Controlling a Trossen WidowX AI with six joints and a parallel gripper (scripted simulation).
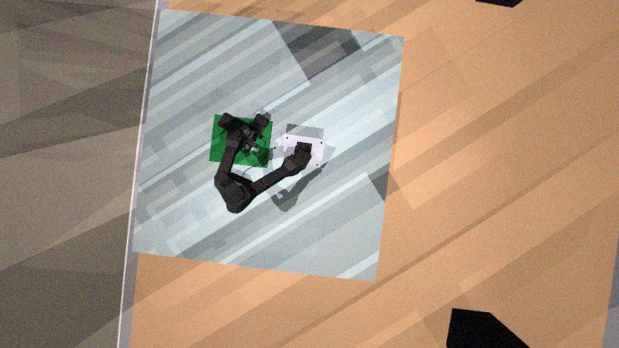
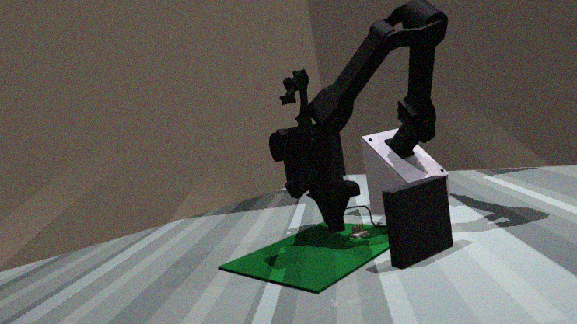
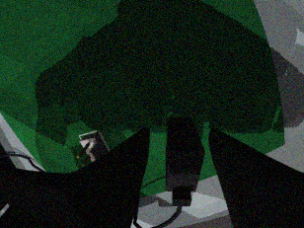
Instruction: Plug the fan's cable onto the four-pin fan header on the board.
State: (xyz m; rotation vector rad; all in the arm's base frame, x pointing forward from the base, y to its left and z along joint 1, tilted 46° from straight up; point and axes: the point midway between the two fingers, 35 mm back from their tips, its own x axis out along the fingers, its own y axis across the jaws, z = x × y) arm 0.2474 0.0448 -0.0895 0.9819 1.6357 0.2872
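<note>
My gripper tip is now 1 cm short of the pale four-pin header, 7 cm to the right of it and 2 cm above it. Also, from my gripper tip: black fan: 5 cm ahead, 22 cm to the left, 4 cm above; green board: 9 cm ahead, 4 cm to the left, 3 cm below; fan plug: 1 cm behind, 1 cm above.
</note>
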